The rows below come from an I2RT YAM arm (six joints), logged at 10 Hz.
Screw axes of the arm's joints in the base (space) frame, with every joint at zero. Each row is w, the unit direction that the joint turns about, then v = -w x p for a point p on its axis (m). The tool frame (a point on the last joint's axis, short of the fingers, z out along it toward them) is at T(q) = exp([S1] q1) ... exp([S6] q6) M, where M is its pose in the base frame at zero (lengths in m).
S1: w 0 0 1 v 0 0 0
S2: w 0 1 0 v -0.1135 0 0.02
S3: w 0 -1 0 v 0.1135 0 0.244
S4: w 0 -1 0 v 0.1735 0 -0.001
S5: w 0 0 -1 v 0 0.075 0
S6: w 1 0 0 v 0 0.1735 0
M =
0 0 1 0.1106
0 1 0 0
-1 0 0 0.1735
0 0 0 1
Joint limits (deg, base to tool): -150..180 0..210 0..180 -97..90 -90..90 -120..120
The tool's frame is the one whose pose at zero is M.
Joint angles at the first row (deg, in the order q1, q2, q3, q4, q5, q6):
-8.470 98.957 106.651 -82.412 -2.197 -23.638
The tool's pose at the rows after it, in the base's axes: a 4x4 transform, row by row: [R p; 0 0 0 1], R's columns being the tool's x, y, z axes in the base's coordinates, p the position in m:
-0.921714 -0.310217 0.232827 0.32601; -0.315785 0.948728 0.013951 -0.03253; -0.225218 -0.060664 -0.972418 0.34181; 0 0 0 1
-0.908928 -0.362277 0.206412 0.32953; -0.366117 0.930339 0.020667 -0.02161; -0.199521 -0.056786 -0.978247 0.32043; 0 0 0 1
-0.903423 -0.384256 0.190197 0.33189; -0.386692 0.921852 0.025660 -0.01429; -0.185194 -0.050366 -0.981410 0.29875; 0 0 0 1
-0.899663 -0.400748 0.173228 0.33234; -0.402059 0.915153 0.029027 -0.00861; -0.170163 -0.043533 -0.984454 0.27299; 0 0 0 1
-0.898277 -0.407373 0.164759 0.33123; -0.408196 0.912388 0.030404 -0.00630; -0.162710 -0.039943 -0.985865 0.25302; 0 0 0 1
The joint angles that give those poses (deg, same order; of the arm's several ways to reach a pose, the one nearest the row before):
-5.934 99.002 102.347 -80.030 -2.175 -24.185
-3.968 99.000 97.471 -76.664 -2.000 -25.365
-2.677 99.002 92.554 -72.663 -1.978 -25.387
-1.693 99.024 86.784 -67.833 -1.956 -25.386
-1.300 99.023 82.281 -63.812 -1.956 -25.386

